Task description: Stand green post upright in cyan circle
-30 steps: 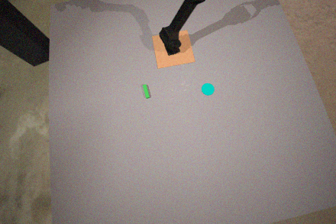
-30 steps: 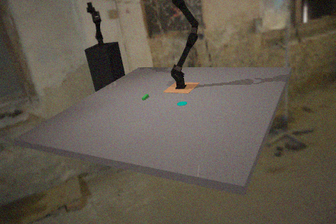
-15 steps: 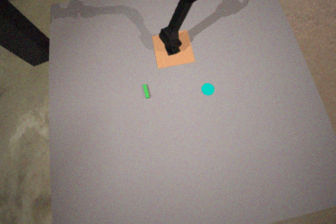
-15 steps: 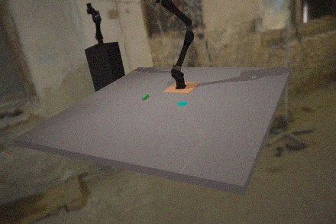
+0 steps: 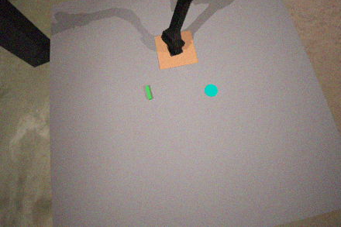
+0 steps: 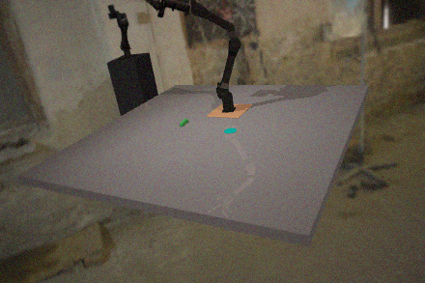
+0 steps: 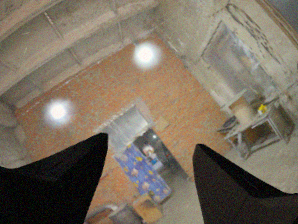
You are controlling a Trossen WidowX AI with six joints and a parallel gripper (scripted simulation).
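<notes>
Right now my gripper tip is 640 mm above the green post, 100 mm to the right of it and 60 mm short of it. Also, from my gripper tip: cyan circle: 650 mm below, 370 mm to the left, 150 mm ahead.
</notes>
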